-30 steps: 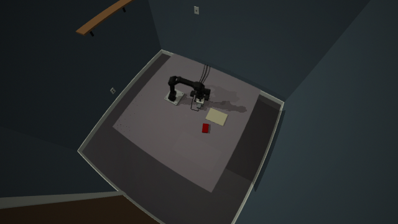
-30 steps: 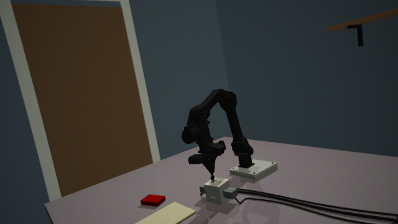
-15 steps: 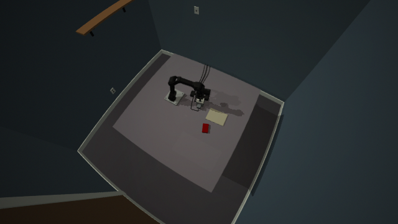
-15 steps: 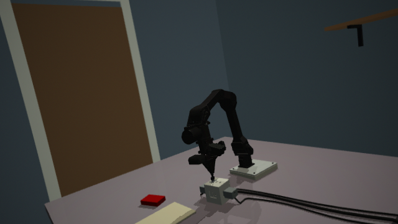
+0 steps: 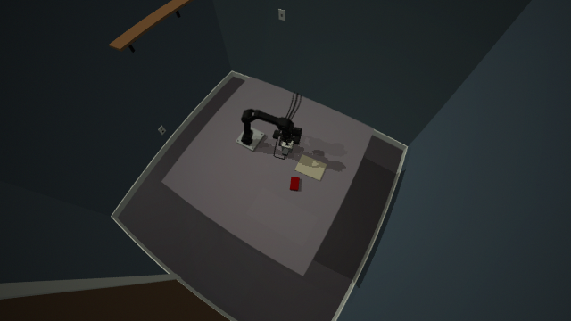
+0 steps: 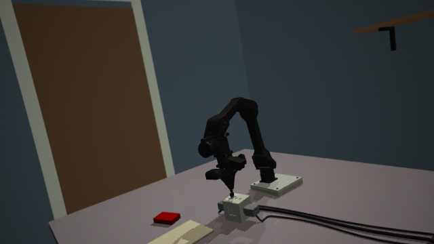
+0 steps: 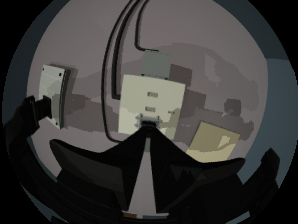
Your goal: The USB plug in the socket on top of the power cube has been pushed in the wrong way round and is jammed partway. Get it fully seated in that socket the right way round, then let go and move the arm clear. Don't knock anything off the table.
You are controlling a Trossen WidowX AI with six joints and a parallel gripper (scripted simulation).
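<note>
The USB plug lies 2 cm below my gripper tip. Also, from my gripper tip: red block 23 cm to the right, 17 cm ahead, 10 cm below; flat beige pad 22 cm ahead, 11 cm below, 6 cm to the right.
</note>
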